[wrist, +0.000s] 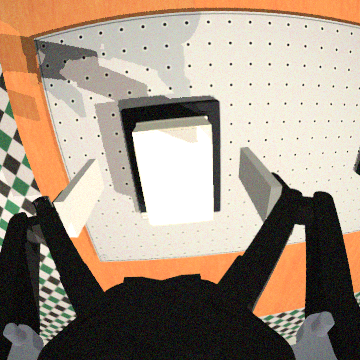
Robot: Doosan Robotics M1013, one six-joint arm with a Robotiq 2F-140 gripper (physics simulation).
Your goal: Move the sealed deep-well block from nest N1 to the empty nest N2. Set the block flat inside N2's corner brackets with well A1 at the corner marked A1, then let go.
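Places are measured from the arm's base along level axes (x ahead, y left, z up), in metres.
Pixels of known places: gripper, between the fingertips: point(168, 167).
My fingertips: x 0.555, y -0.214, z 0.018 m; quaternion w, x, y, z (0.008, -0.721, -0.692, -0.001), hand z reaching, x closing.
Behind a point stands the place of what it marks.
The sealed deep-well block point(175, 175) @(x 0.585, y -0.210, z -0.024 m) shows as a bright white, upright box near the middle of the wrist view. It sits on the dark nest N1 point(216, 150) @(x 0.577, y -0.154, z -0.066 m), whose black rim shows behind it and along its sides. My gripper point(168, 167) @(x 0.555, y -0.214, z 0.018 m) is open, its two pale finger pads wide apart, one on each side of the block with a gap on both sides. The block's top is overexposed, so its wells and the A1 corner cannot be made out. A sliver of a dark object at the right edge may be nest N2 point(357, 165) @(x 0.630, y 0.096, z -0.075 m); its corner brackets do not show.
Both nests' area is a pale perforated board point(280, 100) @(x 0.520, y -0.063, z -0.078 m) with a curved-looking far edge. An orange table point(285, 275) @(x 0.910, y 0.011, z -0.091 m) surrounds it. A green, black and white checkered floor point(15, 165) shows at the left and bottom. Shadows fall across the board's upper left.
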